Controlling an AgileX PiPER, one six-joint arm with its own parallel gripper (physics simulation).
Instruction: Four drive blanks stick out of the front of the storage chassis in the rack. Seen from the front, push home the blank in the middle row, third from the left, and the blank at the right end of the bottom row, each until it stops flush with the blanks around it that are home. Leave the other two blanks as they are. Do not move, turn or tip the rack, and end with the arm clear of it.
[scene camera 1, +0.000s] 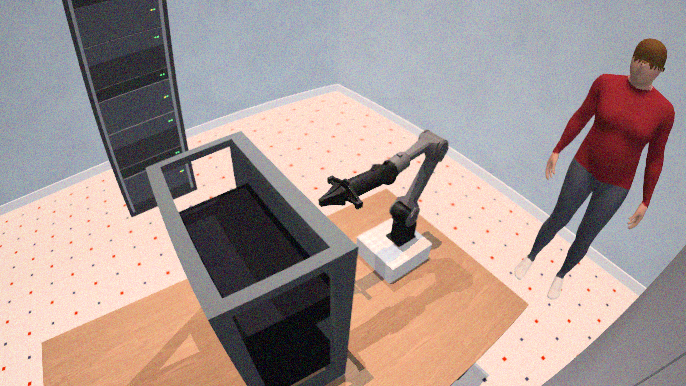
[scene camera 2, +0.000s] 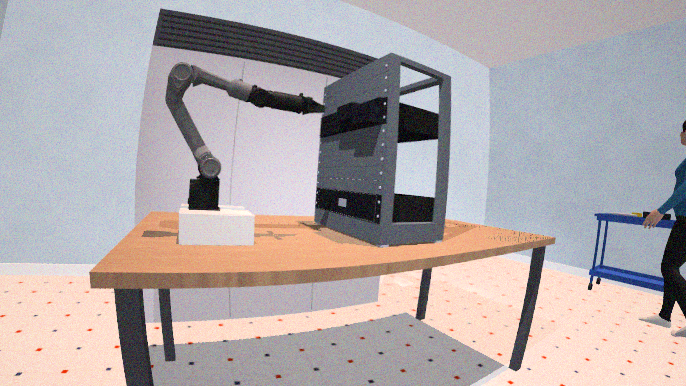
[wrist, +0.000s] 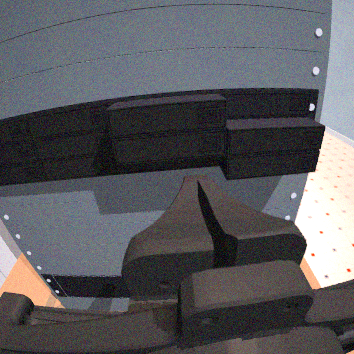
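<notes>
The grey rack (scene camera 1: 285, 185) (scene camera 2: 391, 170) (wrist: 150, 60) stands upright on the table. The black storage chassis (scene camera 2: 330, 128) (wrist: 40, 142) sits in its upper part. In the wrist view, the third-column top blank (wrist: 167, 117) and middle blank (wrist: 167, 148) stick out. At the right end, the middle blank (wrist: 275, 135) and bottom blank (wrist: 272, 164) stick out too. My gripper (scene camera 1: 322, 201) (scene camera 2: 323, 108) (wrist: 195, 189) is shut and empty, in front of the chassis. In the wrist view its tips show just below the third-column middle blank; contact cannot be told.
A black unit (scene camera 2: 330, 201) sits low in the rack. The arm stands on a white block (scene camera 1: 407, 265) (scene camera 2: 215, 229) on the wooden table (scene camera 1: 475, 300) (scene camera 2: 300, 255). A server cabinet (scene camera 1: 137, 115), a person in red (scene camera 1: 617, 130) and a blue cart (scene camera 2: 630, 278) stand beyond the table.
</notes>
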